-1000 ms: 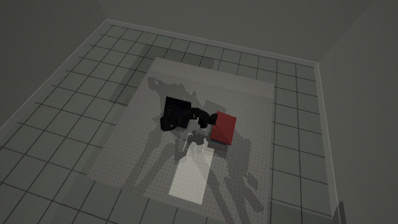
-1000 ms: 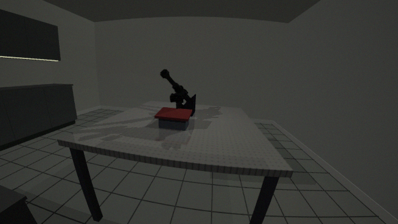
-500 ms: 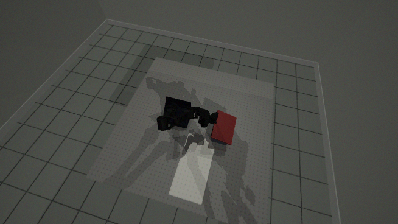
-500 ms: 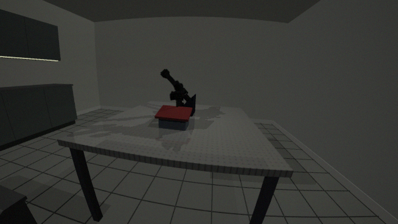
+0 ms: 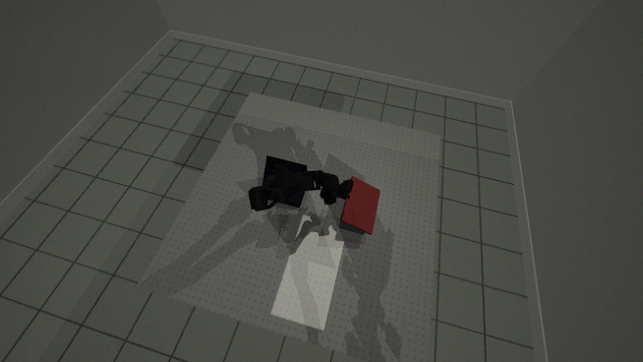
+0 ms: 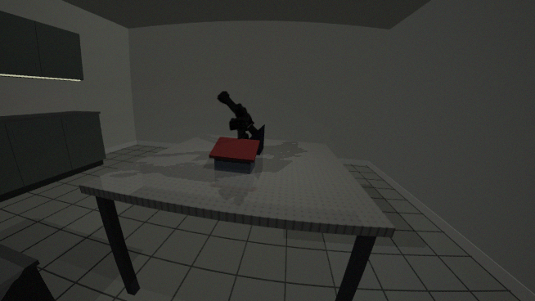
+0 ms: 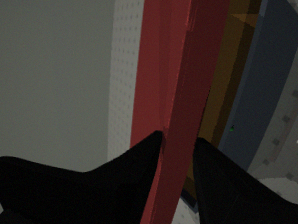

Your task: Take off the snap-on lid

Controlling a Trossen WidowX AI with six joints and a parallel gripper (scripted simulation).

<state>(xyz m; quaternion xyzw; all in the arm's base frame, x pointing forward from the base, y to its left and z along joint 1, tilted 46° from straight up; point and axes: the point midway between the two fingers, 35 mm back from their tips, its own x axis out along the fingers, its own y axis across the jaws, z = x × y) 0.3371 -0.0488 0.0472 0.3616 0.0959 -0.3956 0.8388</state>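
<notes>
My gripper tip is now 7 cm short of the red lid, 1 cm to the left of it and 3 cm above it. From my gripper tip the other things lie so: blue storage box (6 cm ahead, 1 cm to the right, 10 cm below).
</notes>
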